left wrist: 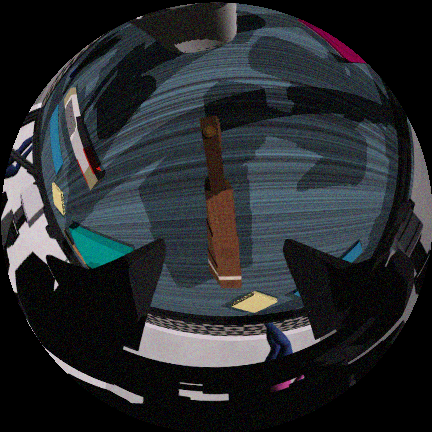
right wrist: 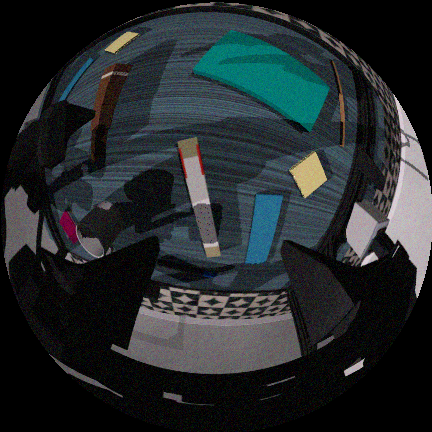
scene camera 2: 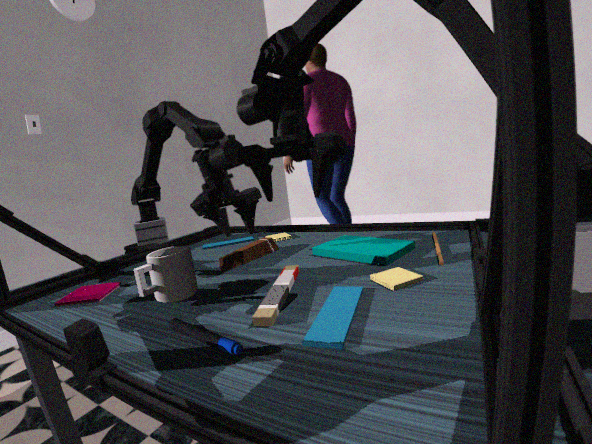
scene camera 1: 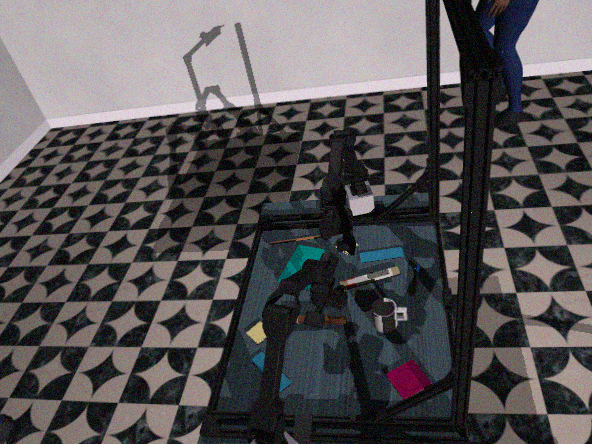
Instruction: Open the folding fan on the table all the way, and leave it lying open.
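Seen in the pictures: left gripper, fingertip midpoint: (left wrist: 226,246) (right wrist: 80,116) (scene camera 2: 240,234) (scene camera 1: 319,313); right gripper, fingertip midpoint: (right wrist: 221,245) (scene camera 2: 292,199); left arm's base, link origin: (scene camera 2: 149,220); right arm's base, link origin: (right wrist: 376,239) (scene camera 1: 358,189).
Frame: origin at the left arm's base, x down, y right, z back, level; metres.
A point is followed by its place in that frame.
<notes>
The folding fan (scene camera 1: 335,320) @[x 0.075, y -0.184, z -0.447 m] (scene camera 2: 245,255) @[x 0.082, y -0.223, z -0.441 m] (left wrist: 223,230) @[x 0.068, y -0.235, z -0.414 m] (right wrist: 106,102) @[x 0.077, y -0.251, z -0.421 m] is a brown wooden bundle with a pale band near its wide end and a round pivot at its narrow end. It lies folded on the table. My left gripper (scene camera 2: 239,231) @[x 0.034, y -0.223, z -0.417 m] (left wrist: 226,246) @[x 0.034, y -0.223, z -0.417 m] is open above the fan, which lies lengthwise between its fingers in the left wrist view, with the narrow end farther up the picture. My right gripper (scene camera 2: 294,197) @[x -0.055, y -0.272, z -0.661 m] (right wrist: 221,245) @[x -0.055, y -0.272, z -0.661 m] is open and empty, high above the table; in the right wrist view the fan lies at the upper left.
A white mug (scene camera 1: 385,317) @[x 0.016, y -0.027, z -0.523 m] (scene camera 2: 175,275) @[x 0.051, y -0.060, z -0.591 m], a white-and-red bar (scene camera 2: 279,295) @[x 0.085, y -0.207, z -0.715 m], a teal book (scene camera 2: 362,248) @[x 0.081, y -0.445, z -0.604 m] and a blue block (scene camera 2: 335,315) @[x 0.093, y -0.250, z -0.812 m] lie around the fan. A yellow pad (scene camera 2: 396,278) @[x 0.091, y -0.394, z -0.770 m], a magenta pad (scene camera 2: 89,293) @[x 0.092, y 0.124, z -0.439 m], a blue-tipped pen (scene camera 2: 230,346) @[x 0.086, y -0.107, z -0.818 m] and a thin brown stick (scene camera 2: 438,248) @[x 0.092, y -0.573, z -0.701 m] also lie there.
</notes>
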